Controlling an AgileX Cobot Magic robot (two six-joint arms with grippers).
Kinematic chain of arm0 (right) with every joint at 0, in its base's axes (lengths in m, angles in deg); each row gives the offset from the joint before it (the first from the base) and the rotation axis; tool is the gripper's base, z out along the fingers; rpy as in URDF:
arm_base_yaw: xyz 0 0 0.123 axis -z
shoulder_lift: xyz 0 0 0 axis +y
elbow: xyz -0.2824 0 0.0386 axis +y
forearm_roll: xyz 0.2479 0 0.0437 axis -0.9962 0 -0.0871
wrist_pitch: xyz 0 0 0 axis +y
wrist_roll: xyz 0.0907 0 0.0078 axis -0.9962 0 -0.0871
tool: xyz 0 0 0 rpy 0 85 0
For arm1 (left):
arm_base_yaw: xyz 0 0 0.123 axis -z
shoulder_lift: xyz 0 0 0 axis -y
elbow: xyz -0.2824 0 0.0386 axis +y
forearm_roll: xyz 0.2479 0 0.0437 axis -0.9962 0 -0.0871
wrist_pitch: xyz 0 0 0 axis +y
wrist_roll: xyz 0.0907 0 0.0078 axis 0.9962 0 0.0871
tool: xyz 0 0 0 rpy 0 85 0
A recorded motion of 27 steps. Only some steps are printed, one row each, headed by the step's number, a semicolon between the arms.
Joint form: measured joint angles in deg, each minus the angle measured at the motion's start. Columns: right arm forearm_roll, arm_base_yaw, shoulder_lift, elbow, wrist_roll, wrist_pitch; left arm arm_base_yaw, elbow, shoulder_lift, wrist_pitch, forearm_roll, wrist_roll.
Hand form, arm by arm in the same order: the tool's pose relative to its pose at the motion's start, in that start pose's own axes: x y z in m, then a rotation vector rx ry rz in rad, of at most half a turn. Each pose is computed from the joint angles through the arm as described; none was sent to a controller.
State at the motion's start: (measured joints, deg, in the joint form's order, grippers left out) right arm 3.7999 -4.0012 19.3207 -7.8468 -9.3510 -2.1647; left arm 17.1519 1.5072 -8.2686 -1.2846 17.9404 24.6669
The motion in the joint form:
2: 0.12 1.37 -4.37 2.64 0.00 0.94; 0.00 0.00 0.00 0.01 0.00 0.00
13: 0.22 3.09 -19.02 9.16 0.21 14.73; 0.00 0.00 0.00 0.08 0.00 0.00
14: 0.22 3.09 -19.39 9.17 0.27 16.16; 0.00 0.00 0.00 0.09 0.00 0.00
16: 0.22 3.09 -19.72 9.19 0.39 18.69; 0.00 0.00 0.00 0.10 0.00 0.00
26: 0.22 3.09 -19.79 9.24 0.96 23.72; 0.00 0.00 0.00 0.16 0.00 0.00
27: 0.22 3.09 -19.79 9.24 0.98 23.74; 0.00 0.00 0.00 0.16 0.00 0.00
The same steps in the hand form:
2: 0.0113 -0.0031 -0.0082 0.0235 -0.0161 -0.0005; 0.0000 0.0000 0.0000 0.0001 0.0002 0.0000
13: 0.0558 -0.0100 -0.0280 0.0789 0.0774 -0.0001; 0.0001 -0.0001 0.0000 0.0006 0.0013 0.0000
14: 0.0577 -0.0103 -0.0286 0.0823 0.0958 -0.0004; 0.0001 -0.0001 0.0000 0.0007 0.0014 0.0000
16: 0.0615 -0.0109 -0.0295 0.0886 0.1341 -0.0012; 0.0001 -0.0001 0.0000 0.0007 0.0016 0.0000
26: 0.0695 -0.0121 -0.0310 0.1013 0.2209 -0.0081; 0.0002 -0.0001 0.0000 0.0012 0.0025 0.0000
27: 0.0695 -0.0121 -0.0311 0.1013 0.2213 -0.0085; 0.0002 -0.0001 0.0000 0.0012 0.0025 0.0000

